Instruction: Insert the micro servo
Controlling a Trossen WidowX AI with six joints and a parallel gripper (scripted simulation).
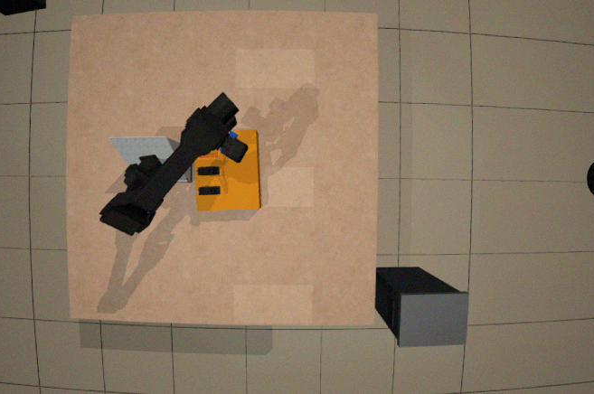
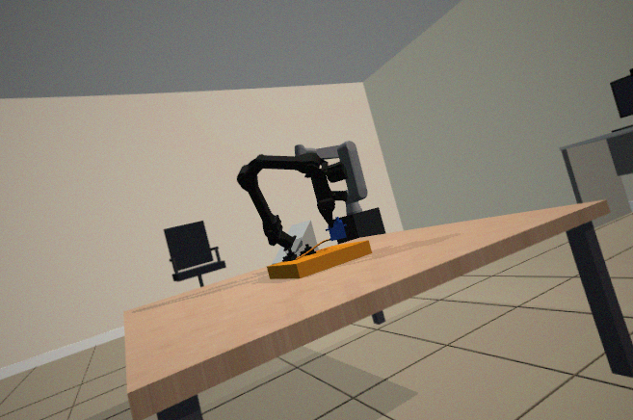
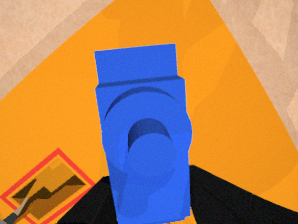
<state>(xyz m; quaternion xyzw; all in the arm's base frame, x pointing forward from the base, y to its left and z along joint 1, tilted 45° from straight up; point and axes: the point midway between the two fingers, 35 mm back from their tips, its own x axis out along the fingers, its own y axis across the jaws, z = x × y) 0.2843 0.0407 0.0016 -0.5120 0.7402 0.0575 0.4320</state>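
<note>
My gripper tip is 100 mm above the orange deck, 70 mm to the left of it and 10 mm short of it.
</note>
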